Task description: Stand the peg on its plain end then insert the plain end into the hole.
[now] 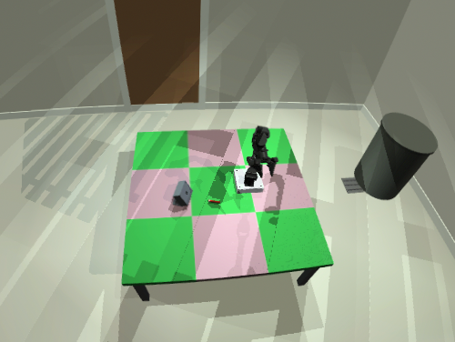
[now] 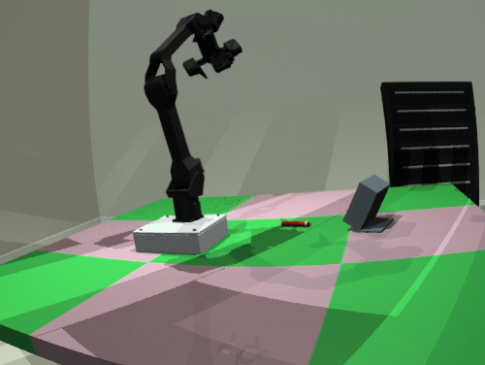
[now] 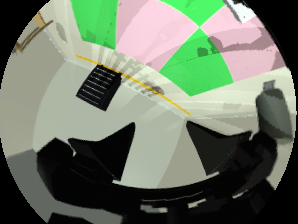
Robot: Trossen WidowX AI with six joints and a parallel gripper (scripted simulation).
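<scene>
My gripper tip is 460 mm above the red peg, 290 mm short of it and 130 mm to the left of it. From my gripper tip the other things lie so: sloped panel (490 mm ahead, 400 mm below, 120 mm to the right).
</scene>
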